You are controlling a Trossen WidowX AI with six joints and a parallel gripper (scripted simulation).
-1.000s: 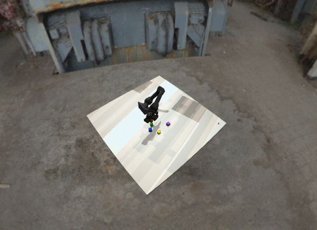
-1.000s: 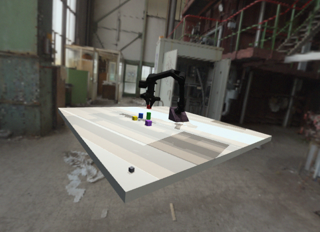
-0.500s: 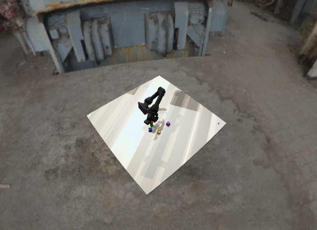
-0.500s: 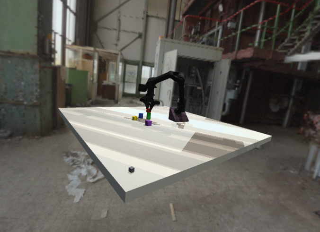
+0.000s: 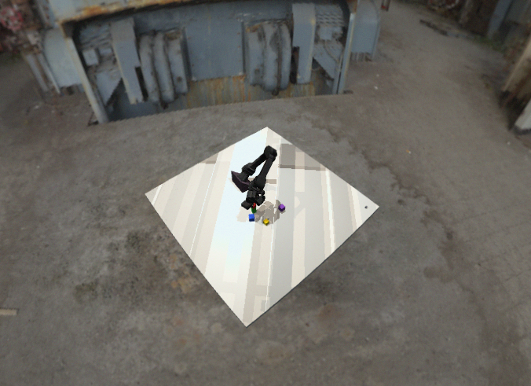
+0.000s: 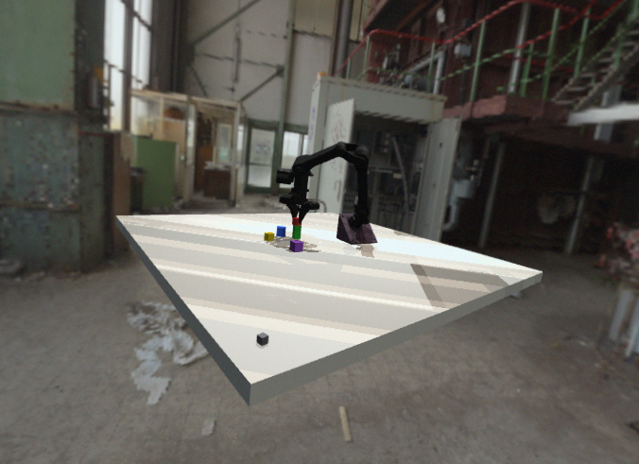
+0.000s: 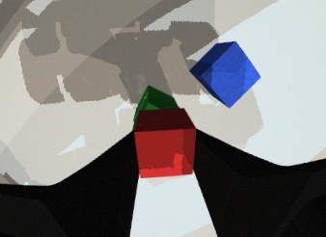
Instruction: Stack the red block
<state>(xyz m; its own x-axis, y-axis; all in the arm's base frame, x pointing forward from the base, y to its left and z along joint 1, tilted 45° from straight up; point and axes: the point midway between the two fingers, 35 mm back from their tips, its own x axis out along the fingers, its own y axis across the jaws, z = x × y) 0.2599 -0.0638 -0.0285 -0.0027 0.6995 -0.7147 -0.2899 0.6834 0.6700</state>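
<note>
Right now my gripper tip is 1 cm below the red block. Round my gripper tip: yellow block (13 cm ahead, 2 cm to the left, 5 cm below); then blue block (5 cm ahead, 5 cm to the right, 5 cm below); then purple block (9 cm ahead, 18 cm to the left, 5 cm below).
</note>
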